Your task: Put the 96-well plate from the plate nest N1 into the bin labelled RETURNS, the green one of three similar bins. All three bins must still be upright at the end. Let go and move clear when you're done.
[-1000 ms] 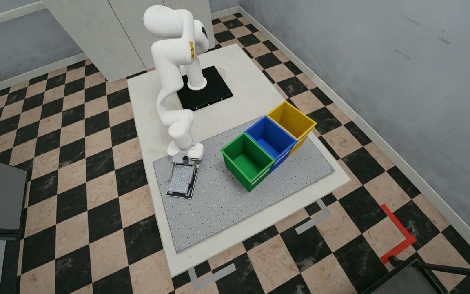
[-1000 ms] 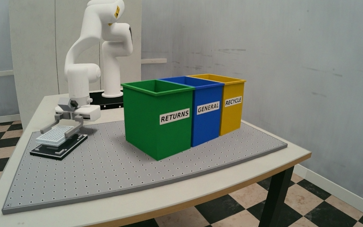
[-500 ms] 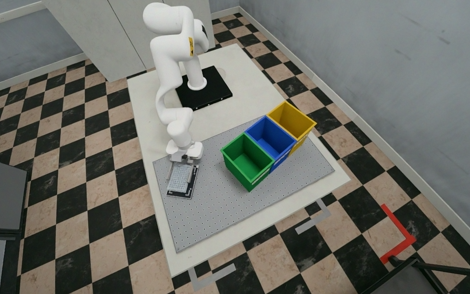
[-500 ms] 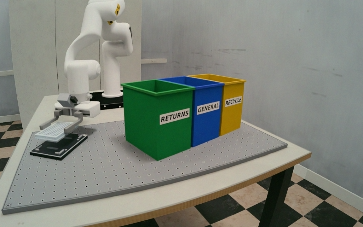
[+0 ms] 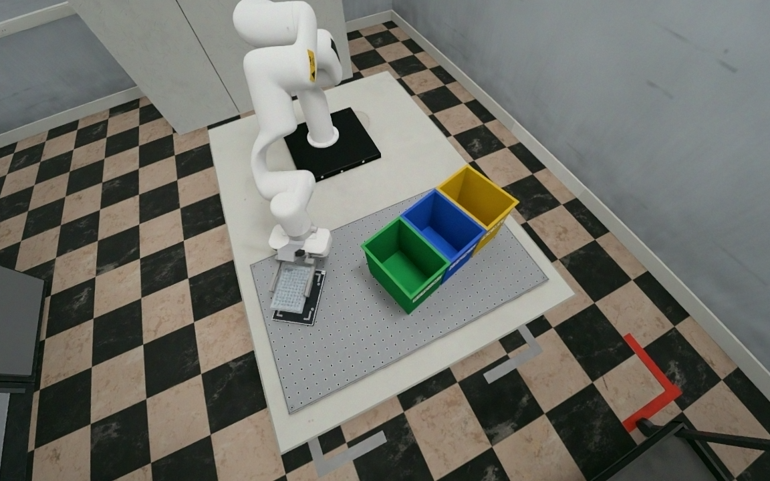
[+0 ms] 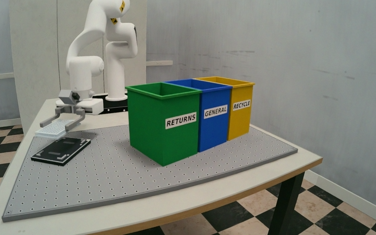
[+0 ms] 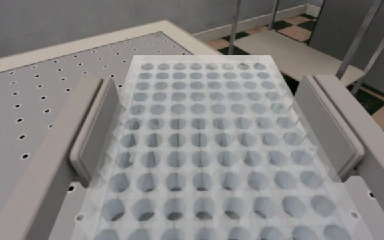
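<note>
Now: hand 8 cm above the black plate nest N1. Also, from my hand: green returns bin (29 cm to the left, 9 cm ahead); clear 96-well plate (1 cm below); blue general bin (42 cm to the left, 5 cm ahead).
</note>
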